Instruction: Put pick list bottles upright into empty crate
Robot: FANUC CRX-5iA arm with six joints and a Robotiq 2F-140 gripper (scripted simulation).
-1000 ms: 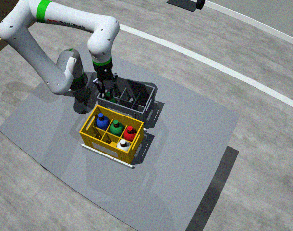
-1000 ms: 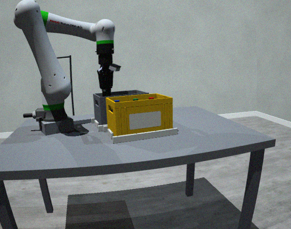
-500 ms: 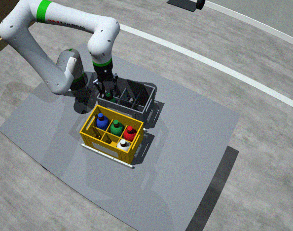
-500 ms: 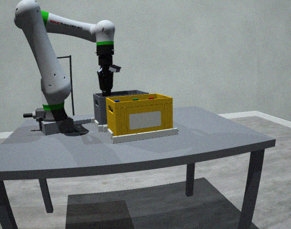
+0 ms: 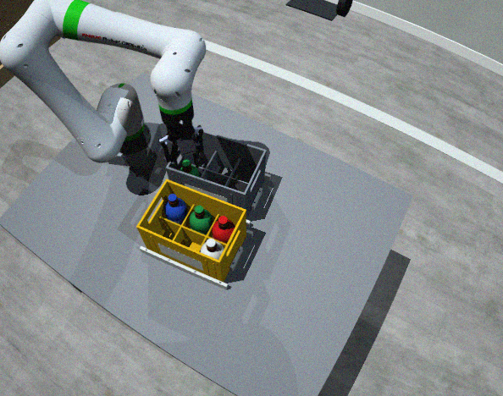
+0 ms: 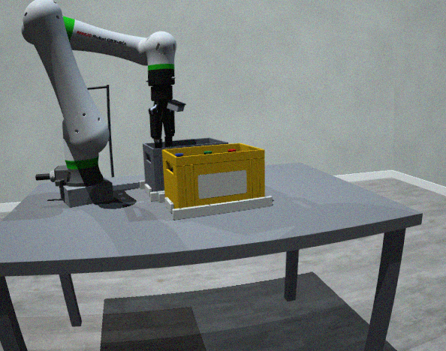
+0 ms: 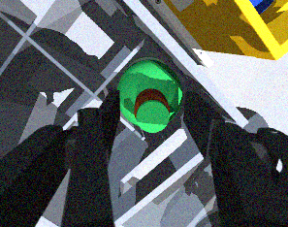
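Right now my hand is 23 cm short of the white-labelled bottle, 18 cm to the left of it and 8 cm above it. The rest, counted from my hand: green bottle 14 cm ahead, 11 cm to the right, 8 cm below; blue bottle 12 cm to the right, 8 cm below, 4 cm ahead; grey crate 9 cm below, 8 cm ahead, 6 cm to the left.
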